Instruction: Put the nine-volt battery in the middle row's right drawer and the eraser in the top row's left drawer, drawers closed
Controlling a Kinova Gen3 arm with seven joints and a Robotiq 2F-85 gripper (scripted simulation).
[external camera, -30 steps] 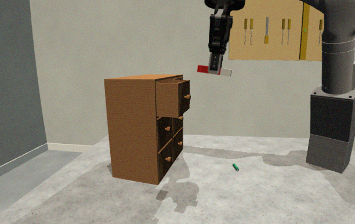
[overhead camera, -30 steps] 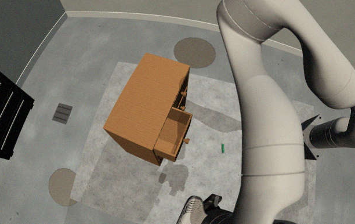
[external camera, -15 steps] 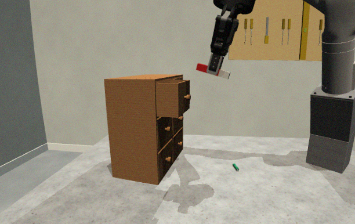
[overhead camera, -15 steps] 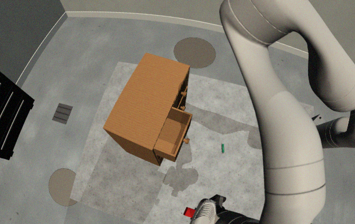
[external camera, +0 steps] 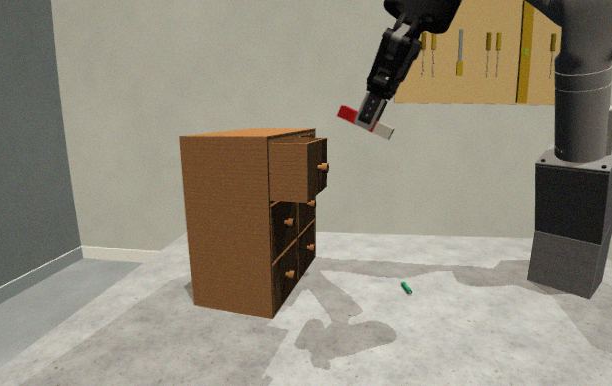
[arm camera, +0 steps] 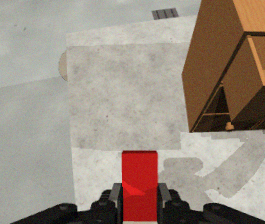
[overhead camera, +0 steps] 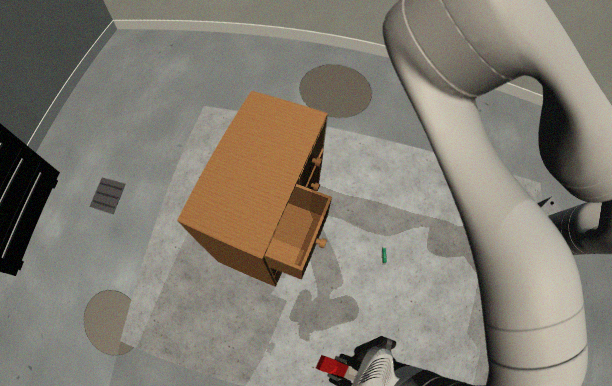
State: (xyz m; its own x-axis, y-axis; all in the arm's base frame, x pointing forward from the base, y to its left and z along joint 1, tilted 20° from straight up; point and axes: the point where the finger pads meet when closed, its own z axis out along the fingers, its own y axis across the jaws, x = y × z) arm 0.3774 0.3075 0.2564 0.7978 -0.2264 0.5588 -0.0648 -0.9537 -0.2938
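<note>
My hand is 1 cm above the eraser. Also, from my hand: nine-volt battery 32 cm to the right, 25 cm below, 25 cm ahead; small green cylinder 37 cm below, 31 cm to the right, 7 cm behind.
</note>
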